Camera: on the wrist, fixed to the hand. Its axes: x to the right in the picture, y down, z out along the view.
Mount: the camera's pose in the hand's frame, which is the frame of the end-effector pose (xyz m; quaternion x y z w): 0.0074 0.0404 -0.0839 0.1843 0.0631 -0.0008 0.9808
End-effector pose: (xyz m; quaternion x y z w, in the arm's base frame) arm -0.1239 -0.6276 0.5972 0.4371 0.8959 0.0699 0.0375
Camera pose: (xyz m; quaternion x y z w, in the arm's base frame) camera -0.1078 -0.6050 0.6864 -0.4305 -0.8943 0.0690 0.1003
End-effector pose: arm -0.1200 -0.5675 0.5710 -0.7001 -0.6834 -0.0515 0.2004
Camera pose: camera -0.0631 -0.5894 0.6418 -0.6460 -0.6677 0.0311 0.3687
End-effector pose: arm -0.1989 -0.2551 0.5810 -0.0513 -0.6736 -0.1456 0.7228
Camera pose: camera -0.1068 -0.2404 0.5859 0.0926 -0.6420 -0.0225 0.7608
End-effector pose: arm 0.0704 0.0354 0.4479 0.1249 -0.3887 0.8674 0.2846
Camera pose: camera 0.0409 0.0792 0.3708 0.1205 -0.2033 0.9300 0.2813
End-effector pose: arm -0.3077 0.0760 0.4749 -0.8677 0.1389 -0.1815 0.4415
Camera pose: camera -0.3411 -0.0101 0.4890 -0.7583 0.1299 -0.2587 0.5840
